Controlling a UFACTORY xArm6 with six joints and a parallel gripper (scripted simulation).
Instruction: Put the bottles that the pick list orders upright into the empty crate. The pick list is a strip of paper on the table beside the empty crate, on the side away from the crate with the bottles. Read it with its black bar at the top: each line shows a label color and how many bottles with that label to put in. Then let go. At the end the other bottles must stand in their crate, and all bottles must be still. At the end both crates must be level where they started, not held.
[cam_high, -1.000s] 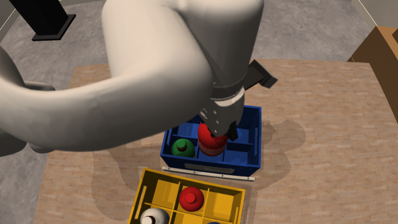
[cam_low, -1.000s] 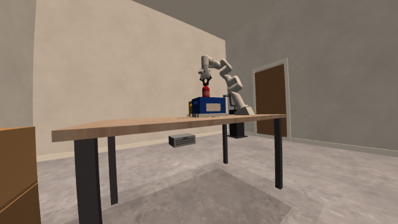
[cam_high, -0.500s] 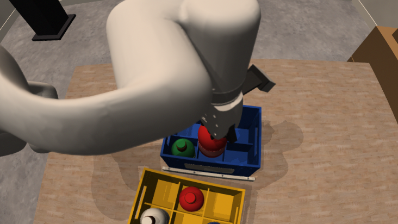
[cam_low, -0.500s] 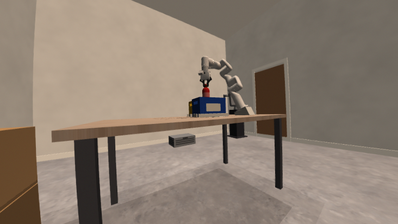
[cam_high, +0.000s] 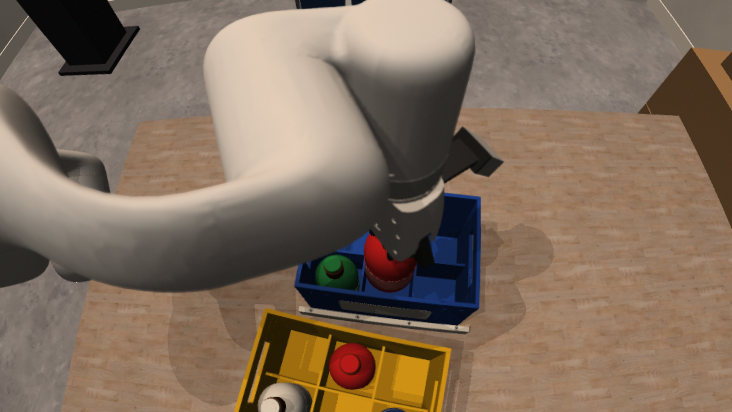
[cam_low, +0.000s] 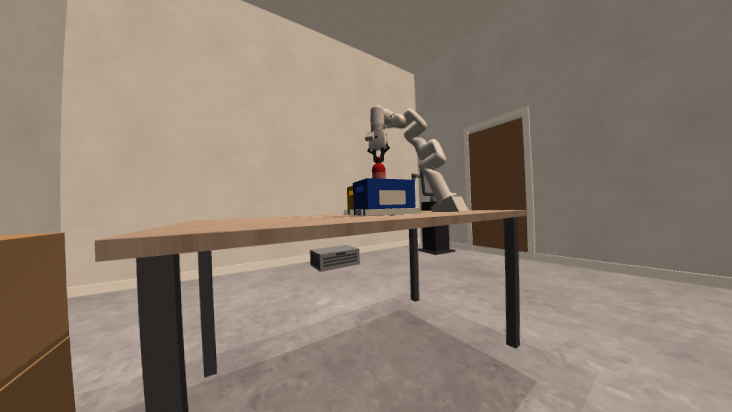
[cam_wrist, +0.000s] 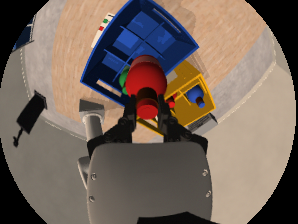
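My gripper is now 7 cm above the red bottle. From my hand the other things lie so: yellow crate: 5 cm behind, 19 cm to the right, 22 cm below; then green-capped bottle: 8 cm behind, 22 cm below; then blue crate: 5 cm to the left, 22 cm below.
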